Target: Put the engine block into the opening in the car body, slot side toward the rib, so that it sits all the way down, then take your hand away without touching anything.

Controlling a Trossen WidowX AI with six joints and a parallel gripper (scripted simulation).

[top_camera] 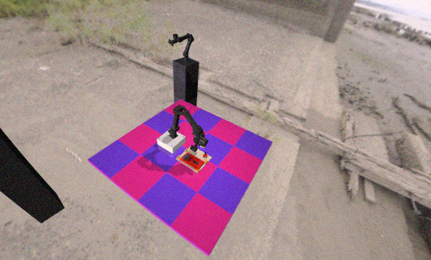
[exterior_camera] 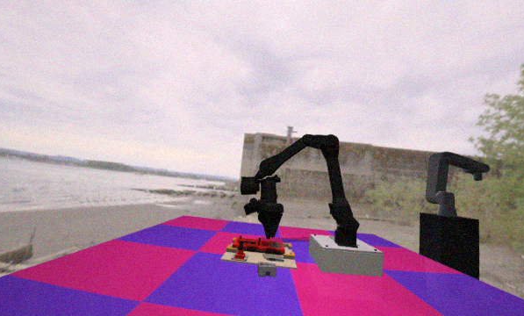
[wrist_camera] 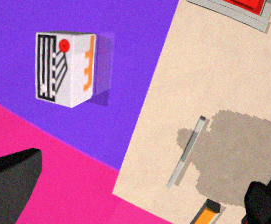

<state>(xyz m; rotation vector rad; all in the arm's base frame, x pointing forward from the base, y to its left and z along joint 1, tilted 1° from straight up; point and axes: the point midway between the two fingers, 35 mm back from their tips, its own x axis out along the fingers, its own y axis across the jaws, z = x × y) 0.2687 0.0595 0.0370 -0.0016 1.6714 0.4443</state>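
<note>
Right now the engine block is 1 cm behind my gripper tip, 10 cm to the left of it and 7 cm below it.
</note>
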